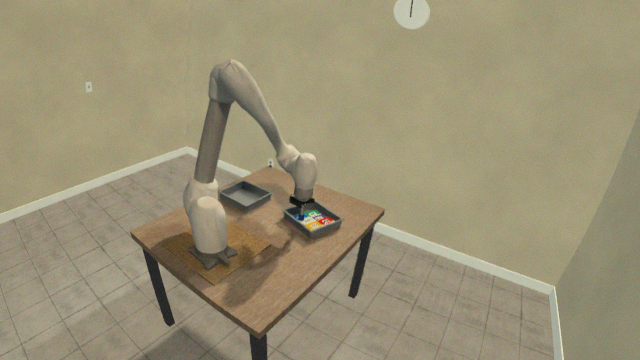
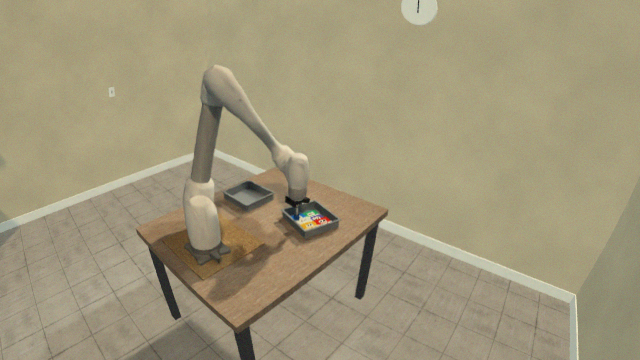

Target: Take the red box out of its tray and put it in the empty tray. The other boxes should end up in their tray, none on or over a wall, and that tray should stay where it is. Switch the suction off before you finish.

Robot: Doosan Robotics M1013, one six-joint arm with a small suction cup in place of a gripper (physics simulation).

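Frame: origin at the arm's base, x left, y back, z up, level; metres.
Seen in the pictures: hand, its tool point: (image 1: 301,219) (image 2: 296,218); arm's base, origin of its link: (image 1: 212,252) (image 2: 206,249).
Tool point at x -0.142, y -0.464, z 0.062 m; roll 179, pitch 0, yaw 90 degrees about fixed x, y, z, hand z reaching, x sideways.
Note:
Pixels of each thing's top centre, then the offset from my tool point to it. Level surfaces: height alone.
- red box, centre of its top: (image 2: 322,221) (image 1: 326,221) dz -0.021, dx -0.079, dy -0.110 m
- yellow box, centre of its top: (image 1: 314,225) (image 2: 309,225) dz -0.020, dx -0.063, dy -0.030 m
- green box, centre of its top: (image 1: 312,213) (image 2: 311,213) dz -0.035, dx +0.027, dy -0.131 m
- empty grey tray, centre of its top: (image 1: 245,192) (image 2: 247,191) dz -0.020, dx +0.433, dy +0.005 m
- wooden table, height of its surface: dz -0.071 m
The red box (image 1: 326,221) (image 2: 323,220) lies in the right corner part of the grey tray (image 1: 327,230) (image 2: 325,229), beside a yellow box (image 1: 313,226) (image 2: 308,225), a purple-marked box and a whitish box. A green box (image 1: 313,213) (image 2: 311,214) and a blue box lie farther back in it. My suction cup (image 1: 301,216) (image 2: 297,215) is down inside this tray at its left part, over the blue box and away from the red one. Contact and suction state are too small to tell. The empty grey tray (image 1: 245,194) (image 2: 248,194) stands farther back left.
Both trays stand on the wooden table (image 1: 300,265) (image 2: 290,265). The arm's base stands on a brown mat (image 1: 250,245) (image 2: 240,245) at the table's left part. The filled tray's walls rise around the cup. The upper arm passes above the table between the base and this tray.

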